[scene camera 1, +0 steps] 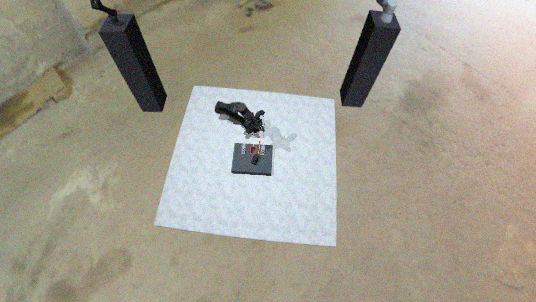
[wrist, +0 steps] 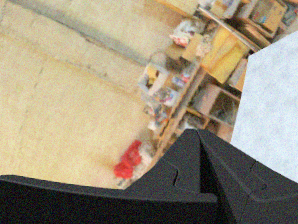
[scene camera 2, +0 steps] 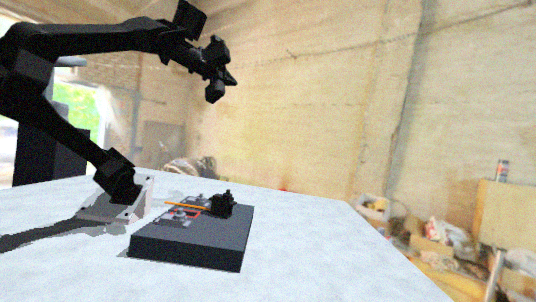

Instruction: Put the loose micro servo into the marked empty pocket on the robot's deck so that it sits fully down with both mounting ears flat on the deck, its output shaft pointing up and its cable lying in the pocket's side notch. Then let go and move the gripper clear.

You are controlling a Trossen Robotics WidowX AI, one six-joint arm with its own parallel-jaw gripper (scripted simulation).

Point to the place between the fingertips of my gripper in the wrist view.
At 194,139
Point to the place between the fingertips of my gripper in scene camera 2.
236,84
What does my gripper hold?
Nothing.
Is my gripper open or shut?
Shut.
